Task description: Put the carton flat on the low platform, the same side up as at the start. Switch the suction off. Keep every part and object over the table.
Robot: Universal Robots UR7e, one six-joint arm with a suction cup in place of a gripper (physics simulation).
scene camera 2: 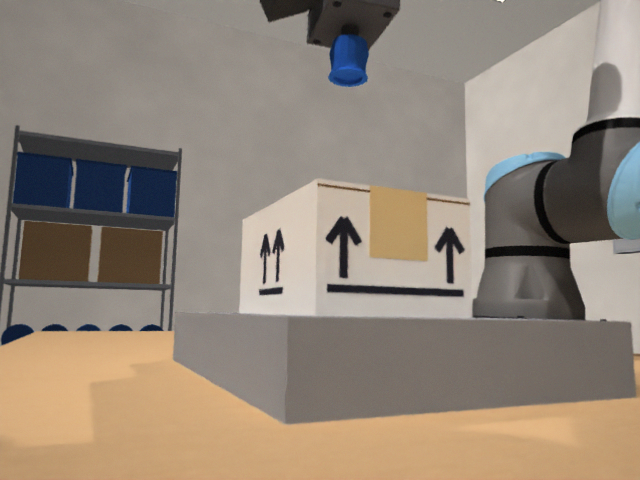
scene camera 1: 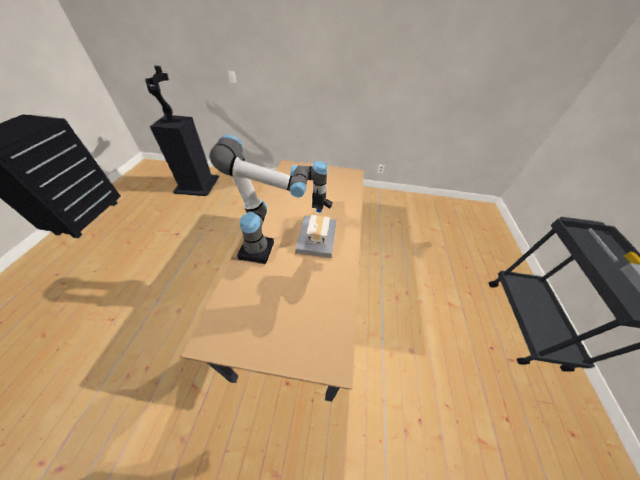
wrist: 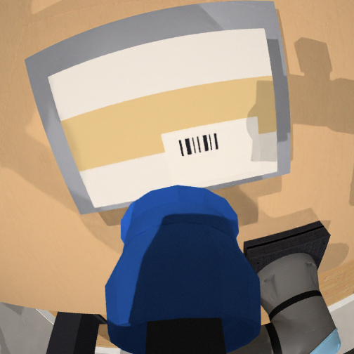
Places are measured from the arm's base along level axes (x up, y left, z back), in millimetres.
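Pixels of known places: hand at its tool point: (scene camera 2: 348,77) (scene camera 1: 318,210); arm's base at its link origin: (scene camera 2: 526,317) (scene camera 1: 255,245).
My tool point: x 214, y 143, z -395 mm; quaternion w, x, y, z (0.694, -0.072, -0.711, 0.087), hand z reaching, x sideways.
Note:
Ahead of a thing's pixels: the offset from my tool point to its top centre. Level surfaces: height alone.
The white carton @(dz -4, dx -123, dy +0 mm) (scene camera 1: 317,230) (scene camera 2: 279,258) (wrist: 165,55) lies flat on the low grey platform @(dz +2, dx -214, dy +8 mm) (scene camera 1: 314,252) (scene camera 2: 413,366) (wrist: 150,30). The arrows on its two visible sides point up. Its top, with a tan tape strip and a barcode label, shows in the wrist view. The carton's underside meets the platform with no gap to be seen, and grey rim shows around it in the wrist view. My blue suction cup (scene camera 1: 318,209) (scene camera 2: 348,77) (wrist: 180,200) hangs above the carton with a wide gap, holding nothing; the gripper is open.
The arm's base (scene camera 1: 255,249) (scene camera 2: 527,289) (wrist: 287,240) stands on the table @(dx -262 mm) (scene camera 1: 289,330) (scene camera 2: 129,428) (wrist: 30,260) beside the platform. A shelf rack (scene camera 2: 93,212) shows in scene camera 2. A dark cart (scene camera 1: 540,320) and a black drawer cabinet (scene camera 1: 31,196) stand on the floor away from the table.

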